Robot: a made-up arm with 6 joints.
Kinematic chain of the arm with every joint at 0, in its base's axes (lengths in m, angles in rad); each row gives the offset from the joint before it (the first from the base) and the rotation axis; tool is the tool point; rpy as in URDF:
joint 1: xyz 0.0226 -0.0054 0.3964 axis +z
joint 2: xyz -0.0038 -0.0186 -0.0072 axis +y
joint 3: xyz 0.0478 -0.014 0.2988 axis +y
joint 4: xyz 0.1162 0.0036 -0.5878 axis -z
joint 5: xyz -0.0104 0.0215 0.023 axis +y
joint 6: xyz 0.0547 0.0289 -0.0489 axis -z
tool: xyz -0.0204 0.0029 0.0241 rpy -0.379 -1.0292 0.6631
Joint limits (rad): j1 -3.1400..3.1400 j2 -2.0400..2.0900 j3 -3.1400..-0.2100 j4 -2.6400..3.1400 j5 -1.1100..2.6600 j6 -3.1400..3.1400
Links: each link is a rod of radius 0.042 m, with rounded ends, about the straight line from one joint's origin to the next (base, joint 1, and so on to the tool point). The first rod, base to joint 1, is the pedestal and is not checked.
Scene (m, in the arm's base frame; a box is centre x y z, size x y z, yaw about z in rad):
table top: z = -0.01
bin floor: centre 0.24 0.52 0 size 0.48 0.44 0.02 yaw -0.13
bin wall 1: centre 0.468 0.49 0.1 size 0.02 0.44 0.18 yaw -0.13
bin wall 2: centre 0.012 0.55 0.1 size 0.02 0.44 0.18 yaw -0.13
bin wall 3: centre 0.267 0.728 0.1 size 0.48 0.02 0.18 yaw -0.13
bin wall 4: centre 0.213 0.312 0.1 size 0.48 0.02 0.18 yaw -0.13
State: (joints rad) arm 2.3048 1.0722 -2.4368 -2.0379 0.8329 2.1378
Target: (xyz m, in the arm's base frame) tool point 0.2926 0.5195 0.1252
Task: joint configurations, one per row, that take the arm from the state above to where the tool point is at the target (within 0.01 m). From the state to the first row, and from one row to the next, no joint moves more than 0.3 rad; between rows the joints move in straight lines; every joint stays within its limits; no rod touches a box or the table.
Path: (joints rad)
1: 2.0744 0.8722 -2.1522 -2.0540 0.7677 2.1166
2: 1.8440 0.6722 -1.8677 -2.0701 0.7024 2.0954
3: 1.6136 0.4723 -1.5831 -2.0862 0.6372 2.0742
4: 1.3832 0.2723 -1.2985 -2.1024 0.5720 2.0530
5: 1.1528 0.0723 -1.0139 -2.1185 0.5067 2.0319
6: 1.1580 0.3235 -1.0961 -2.1232 0.5658 2.0405
7: 1.1631 0.5747 -1.1784 -2.1279 0.6248 2.0492

